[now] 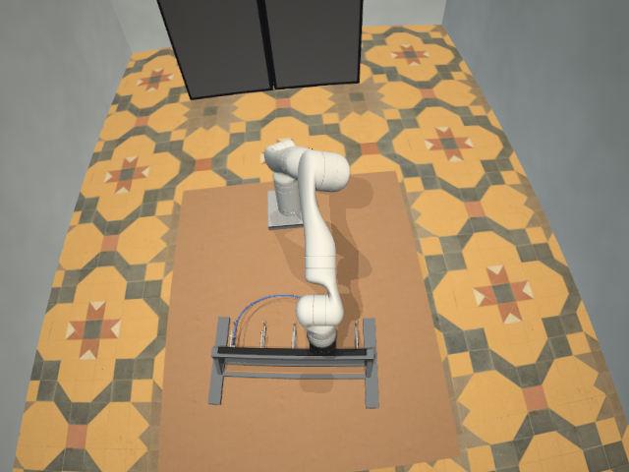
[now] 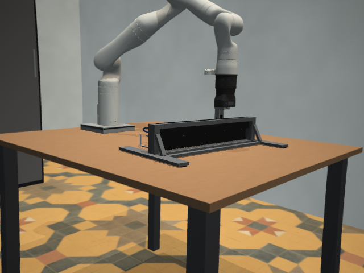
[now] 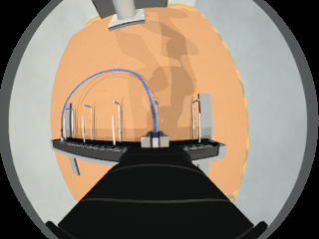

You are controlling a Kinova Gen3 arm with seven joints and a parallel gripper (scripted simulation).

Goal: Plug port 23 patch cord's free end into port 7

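Right now my hand is 10 mm short of the patch cord plug and 10 mm above it.
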